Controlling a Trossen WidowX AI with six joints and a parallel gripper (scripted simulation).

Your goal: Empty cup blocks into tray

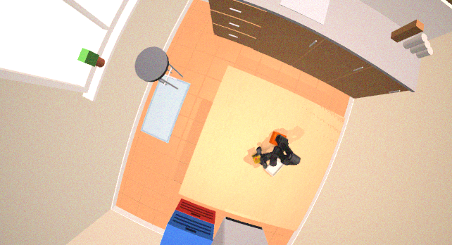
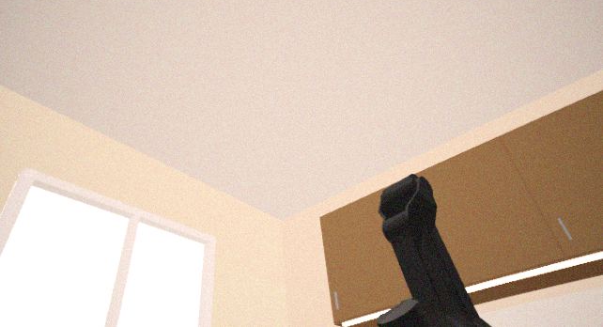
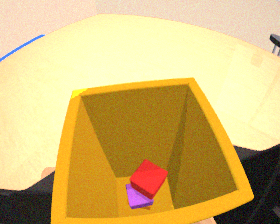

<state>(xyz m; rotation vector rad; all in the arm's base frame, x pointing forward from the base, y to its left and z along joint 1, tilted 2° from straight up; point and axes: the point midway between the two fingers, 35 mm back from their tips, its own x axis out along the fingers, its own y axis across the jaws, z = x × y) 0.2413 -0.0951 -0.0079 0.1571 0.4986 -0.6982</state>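
Right now my gripper tip is 2 cm past the white tray, 23 cm to the right of it and 5 cm above it. Round my gripper tip: yellow square cup (2 cm behind, 2 cm to the left, 2 cm below); red block (2 cm behind, 1 cm to the left).
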